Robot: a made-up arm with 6 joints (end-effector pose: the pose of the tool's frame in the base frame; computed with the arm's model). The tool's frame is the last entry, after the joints. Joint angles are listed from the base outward.
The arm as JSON. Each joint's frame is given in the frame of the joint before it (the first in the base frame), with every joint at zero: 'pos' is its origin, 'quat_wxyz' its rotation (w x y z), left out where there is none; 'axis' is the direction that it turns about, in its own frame. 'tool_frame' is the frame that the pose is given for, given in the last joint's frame.
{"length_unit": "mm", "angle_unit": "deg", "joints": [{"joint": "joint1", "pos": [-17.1, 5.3, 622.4], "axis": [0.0, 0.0, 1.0]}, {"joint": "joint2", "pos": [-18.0, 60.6, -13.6], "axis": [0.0, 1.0, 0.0]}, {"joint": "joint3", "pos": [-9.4, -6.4, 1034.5], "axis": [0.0, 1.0, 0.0]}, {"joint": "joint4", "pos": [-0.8, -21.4, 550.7], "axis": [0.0, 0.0, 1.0]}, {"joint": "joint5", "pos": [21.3, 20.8, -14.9], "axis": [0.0, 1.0, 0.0]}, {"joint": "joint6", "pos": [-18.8, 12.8, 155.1], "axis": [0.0, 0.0, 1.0]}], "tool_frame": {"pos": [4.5, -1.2, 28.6], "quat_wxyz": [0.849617, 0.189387, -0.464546, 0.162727]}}
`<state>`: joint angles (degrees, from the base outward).
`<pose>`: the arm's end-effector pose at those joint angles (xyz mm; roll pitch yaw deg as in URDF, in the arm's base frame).
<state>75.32 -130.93 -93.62 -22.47 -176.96 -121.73</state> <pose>-209.8 -540.7 -355.8 80.42 -40.80 -62.57</pose>
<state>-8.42 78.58 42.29 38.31 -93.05 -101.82</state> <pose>1462.6 -258.1 688.5 -11.74 -18.64 -90.54</pose>
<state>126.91 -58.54 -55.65 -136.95 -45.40 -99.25</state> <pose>833.0 -1286.4 974.6 -29.83 10.38 -106.46</pose>
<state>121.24 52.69 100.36 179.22 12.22 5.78</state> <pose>-622.9 1002.8 624.5 -150.20 19.96 112.50</pose>
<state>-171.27 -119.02 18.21 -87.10 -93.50 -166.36</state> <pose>1411.1 27.4 29.0 -60.45 9.02 -116.36</pose>
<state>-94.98 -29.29 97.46 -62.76 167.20 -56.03</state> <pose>-25.8 181.6 1583.6 -140.60 -2.35 85.91</pose>
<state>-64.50 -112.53 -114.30 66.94 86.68 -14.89</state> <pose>-63.3 642.5 -216.9 153.30 -2.82 62.68</pose>
